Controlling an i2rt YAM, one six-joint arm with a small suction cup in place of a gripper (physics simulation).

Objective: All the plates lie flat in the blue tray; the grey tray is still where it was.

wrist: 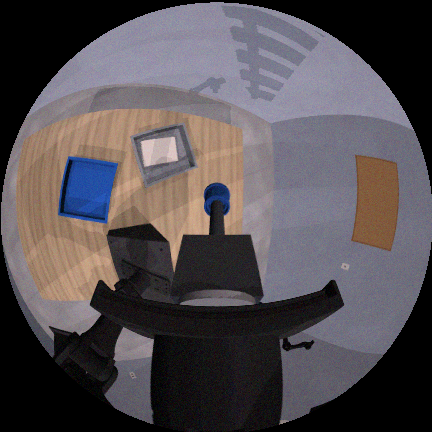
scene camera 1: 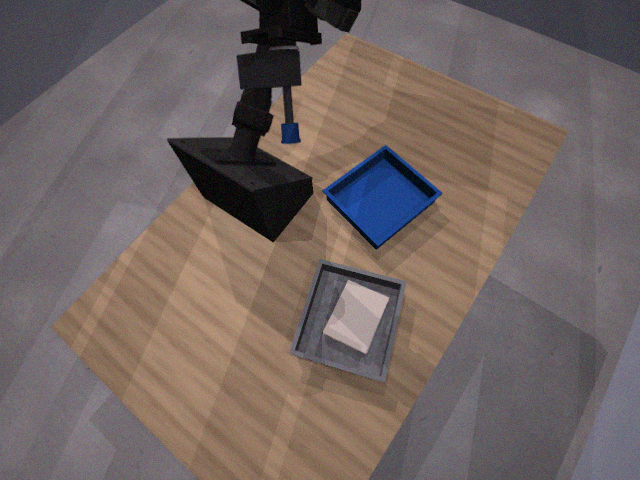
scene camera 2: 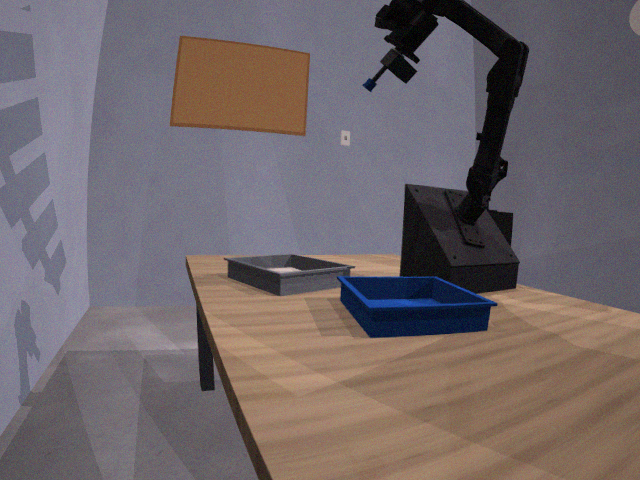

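Seen in the pictures: hand, tool point: [wrist: 216,194] [scene camera 1: 291,142] [scene camera 2: 366,88]; arm's base, link origin: [wrist: 143,276] [scene camera 1: 240,158] [scene camera 2: 463,218].
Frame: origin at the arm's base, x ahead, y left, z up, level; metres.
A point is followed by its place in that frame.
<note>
A pale pinkish-white rectangular plate [scene camera 1: 356,317] {x 0.463, y -0.071, z -0.155 m} [scene camera 2: 284,270] {x 0.456, y -0.104, z -0.155 m} [wrist: 159,151] {x 0.453, y -0.068, z -0.155 m} lies in the grey tray [scene camera 1: 394,330] {x 0.552, y -0.038, z -0.130 m} [scene camera 2: 315,282] {x 0.407, y 0.021, z -0.160 m} [wrist: 170,178] {x 0.350, y -0.126, z -0.130 m}, turned a little against its walls. It looks thick; whether it is one plate or a stack I cannot tell. The blue tray [scene camera 1: 381,201] {x 0.289, y 0.236, z -0.178 m} [scene camera 2: 429,318] {x 0.308, y 0.349, z -0.152 m} [wrist: 88,190] {x 0.278, y 0.224, z -0.177 m} stands apart from the grey tray and shows no plate on its floor. My suction cup [scene camera 1: 290,133] [scene camera 2: 369,84] [wrist: 217,199] {x 0.281, y -0.037, z 0.317 m} is blue, hangs high above the table and bears nothing. It is tilted, away from both trays.
The black wedge-shaped arm base [scene camera 1: 248,191] {x 0.136, y -0.069, z 0.069 m} [scene camera 2: 460,242] {x 0.056, y 0.069, z -0.058 m} [wrist: 142,250] {x 0.104, y -0.001, z 0.017 m} stands on the wooden table [scene camera 1: 196,289] {x 0.099, y -0.303, z -0.181 m} [scene camera 2: 465,397] {x 0.376, y 0.548, z -0.180 m} [wrist: 45,200] {x 0.239, y 0.485, z -0.180 m} beside the two trays. A brown board [scene camera 2: 240,85] [wrist: 376,202] hangs on the wall.
</note>
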